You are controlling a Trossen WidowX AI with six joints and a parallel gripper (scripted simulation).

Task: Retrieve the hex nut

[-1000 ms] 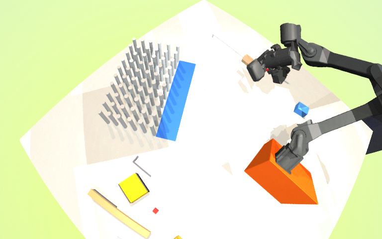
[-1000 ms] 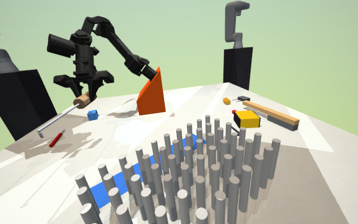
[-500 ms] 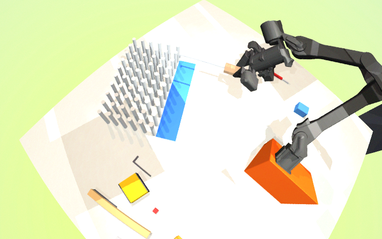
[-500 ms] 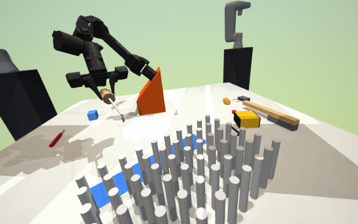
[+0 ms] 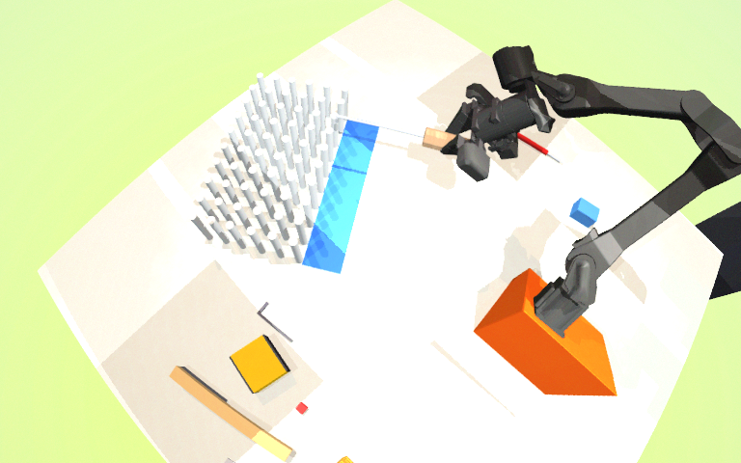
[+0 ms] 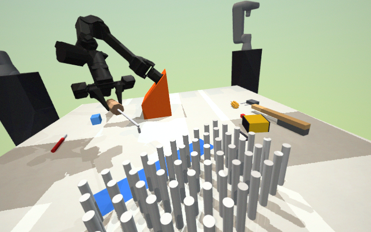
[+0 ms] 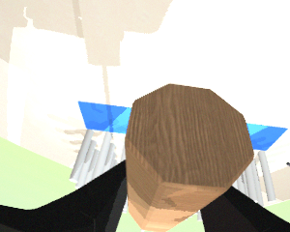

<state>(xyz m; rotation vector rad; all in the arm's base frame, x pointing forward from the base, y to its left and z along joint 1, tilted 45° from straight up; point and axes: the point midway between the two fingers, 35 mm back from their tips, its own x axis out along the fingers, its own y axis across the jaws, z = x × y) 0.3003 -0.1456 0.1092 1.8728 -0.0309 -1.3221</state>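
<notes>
The blue taped strip lies 14 cm ahead of my gripper tip, 12 cm to the left of it and 16 cm below it. Round my gripper tip: hex nut: 31 cm ahead, 16 cm to the left, 16 cm below; red-handled screwdriver: 19 cm behind, 30 cm to the right, 16 cm below; blue cube: 35 cm behind, 20 cm to the right, 14 cm below.
</notes>
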